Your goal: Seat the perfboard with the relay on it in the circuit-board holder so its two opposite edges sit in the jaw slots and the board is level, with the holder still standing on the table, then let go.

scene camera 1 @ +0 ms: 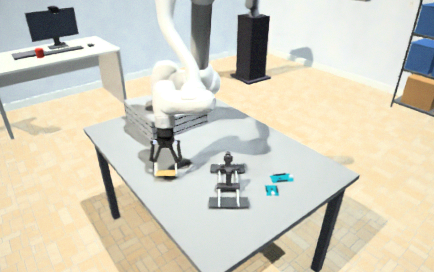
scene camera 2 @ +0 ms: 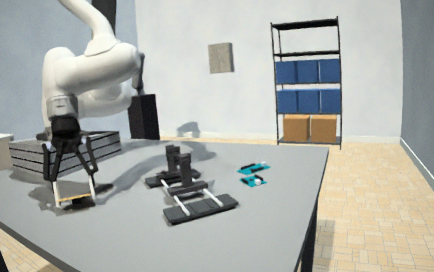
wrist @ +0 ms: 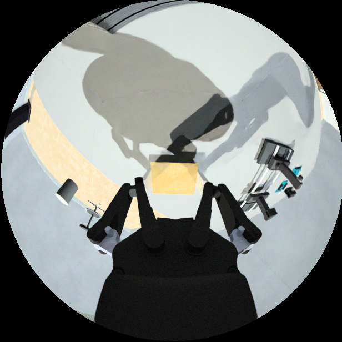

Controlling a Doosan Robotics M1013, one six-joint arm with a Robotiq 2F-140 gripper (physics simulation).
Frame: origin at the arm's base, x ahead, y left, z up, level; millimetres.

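Seen in the pictures: gripper, fingertip midpoint: (scene camera 1: 166, 175) (scene camera 2: 76, 202).
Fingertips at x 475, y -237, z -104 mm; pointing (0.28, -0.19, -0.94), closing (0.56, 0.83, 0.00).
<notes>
Pixels of each thing's top centre, then the offset from my fingertips to it. Level surfaces: height alone.
- tan perfboard at its top centre: (scene camera 2: 74, 193) (scene camera 1: 165, 171) 2 mm ahead, 1 mm right, 28 mm up
- black circuit-board holder at its top centre: (scene camera 2: 179, 152) (scene camera 1: 228, 165) 211 mm ahead, 206 mm left, 101 mm up
- grey table's at its surface level: 17 mm down
My gripper (scene camera 1: 166, 171) (scene camera 2: 75, 198) (wrist: 173, 174) is shut on the tan perfboard (scene camera 1: 165, 173) (scene camera 2: 67, 198) (wrist: 174, 178), holding it by two opposite edges. The board looks about level and is a little above the table at the left. No relay can be made out on it. The black circuit-board holder (scene camera 1: 228, 186) (scene camera 2: 187, 188) (wrist: 270, 175) stands on the table to the right of the gripper in both scene views, with dark feet, two light rods and upright jaws. Gripper and board are apart from it.
Two small teal circuit boards (scene camera 1: 281, 177) (scene camera 1: 271, 190) (scene camera 2: 254, 168) (scene camera 2: 253, 181) lie on the table beyond the holder. A stack of grey trays or slabs (scene camera 1: 140, 118) (scene camera 2: 35, 156) stands behind the arm. The grey table's (scene camera 1: 175, 220) front edge runs near the gripper.
</notes>
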